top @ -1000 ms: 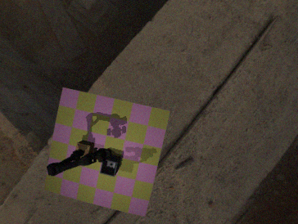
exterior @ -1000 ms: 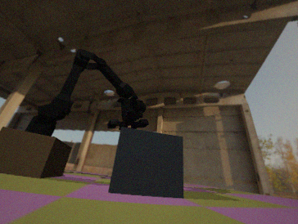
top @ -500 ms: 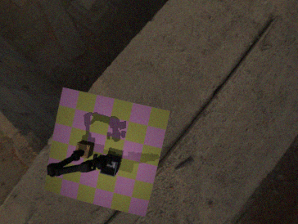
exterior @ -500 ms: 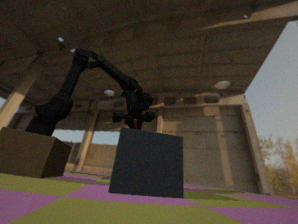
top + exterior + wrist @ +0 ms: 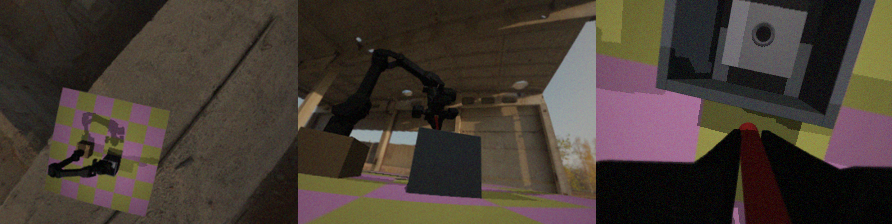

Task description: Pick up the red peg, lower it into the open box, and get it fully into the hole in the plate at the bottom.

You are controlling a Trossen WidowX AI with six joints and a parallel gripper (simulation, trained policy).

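The grey plate lies 140 mm below my gripper tip, 80 mm to the right of it and 30 mm ahead of it. The rest, counted from my gripper tip: red peg (20 mm above, 10 mm behind).
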